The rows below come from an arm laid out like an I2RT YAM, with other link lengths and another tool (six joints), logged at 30 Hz.
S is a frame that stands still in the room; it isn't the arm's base.
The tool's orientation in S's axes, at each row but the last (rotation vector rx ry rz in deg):
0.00 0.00 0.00
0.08 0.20 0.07
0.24 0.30 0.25
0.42 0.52 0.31
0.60 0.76 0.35
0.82 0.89 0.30
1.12 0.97 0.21
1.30 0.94 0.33
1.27 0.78 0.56
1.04 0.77 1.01
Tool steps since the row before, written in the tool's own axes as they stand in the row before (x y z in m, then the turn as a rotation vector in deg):
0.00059 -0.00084 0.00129 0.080 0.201 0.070
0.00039 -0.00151 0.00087 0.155 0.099 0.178
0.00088 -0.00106 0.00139 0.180 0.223 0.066
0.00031 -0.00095 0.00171 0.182 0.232 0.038
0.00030 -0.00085 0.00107 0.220 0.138 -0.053
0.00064 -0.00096 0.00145 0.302 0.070 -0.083
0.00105 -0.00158 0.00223 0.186 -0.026 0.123
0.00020 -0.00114 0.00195 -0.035 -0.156 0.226
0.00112 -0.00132 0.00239 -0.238 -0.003 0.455
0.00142 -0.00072 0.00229 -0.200 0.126 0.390
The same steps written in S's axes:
0.00059 -0.00084 0.00129 0.080 0.201 0.070
0.00039 -0.00151 0.00087 0.155 0.099 0.178
0.00089 -0.00106 0.00138 0.179 0.224 0.066
0.00033 -0.00096 0.00170 0.181 0.233 0.038
0.00032 -0.00086 0.00106 0.218 0.140 -0.054
0.00067 -0.00098 0.00143 0.300 0.073 -0.087
0.00109 -0.00162 0.00218 0.188 -0.028 0.119
0.00024 -0.00118 0.00192 -0.030 -0.161 0.223
0.00117 -0.00136 0.00234 -0.232 -0.015 0.458
0.00146 -0.00074 0.00226 -0.197 0.115 0.395

